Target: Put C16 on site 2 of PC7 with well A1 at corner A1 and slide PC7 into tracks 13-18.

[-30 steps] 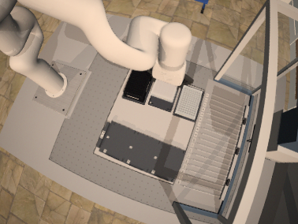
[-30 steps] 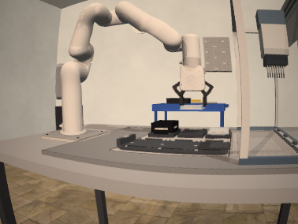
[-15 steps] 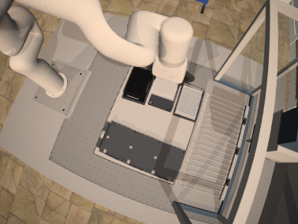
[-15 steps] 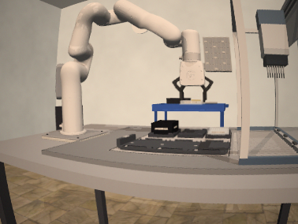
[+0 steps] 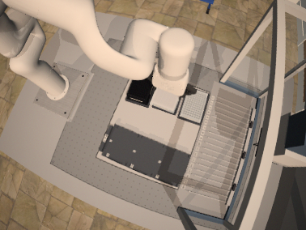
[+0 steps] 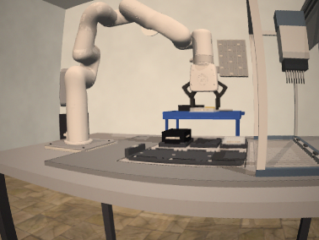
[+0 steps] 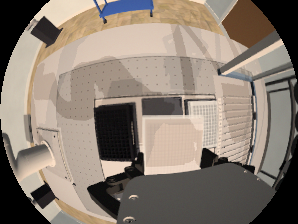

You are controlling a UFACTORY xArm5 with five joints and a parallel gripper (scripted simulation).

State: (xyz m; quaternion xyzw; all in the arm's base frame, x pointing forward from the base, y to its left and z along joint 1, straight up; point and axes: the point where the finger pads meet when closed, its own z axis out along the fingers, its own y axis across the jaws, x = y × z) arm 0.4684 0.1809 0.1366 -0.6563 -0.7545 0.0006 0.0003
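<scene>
Right now my hand is 220 mm to the left of the carrier PC7, 130 mm above it and 30 mm short of it. Round my hand: instrument frame post: 340 mm to the right, 260 mm ahead, 110 mm above; black deep-well block C51: 120 mm behind, 110 mm below; plate nest S2: 140 mm below, 30 mm to the left, 10 mm behind.
</scene>
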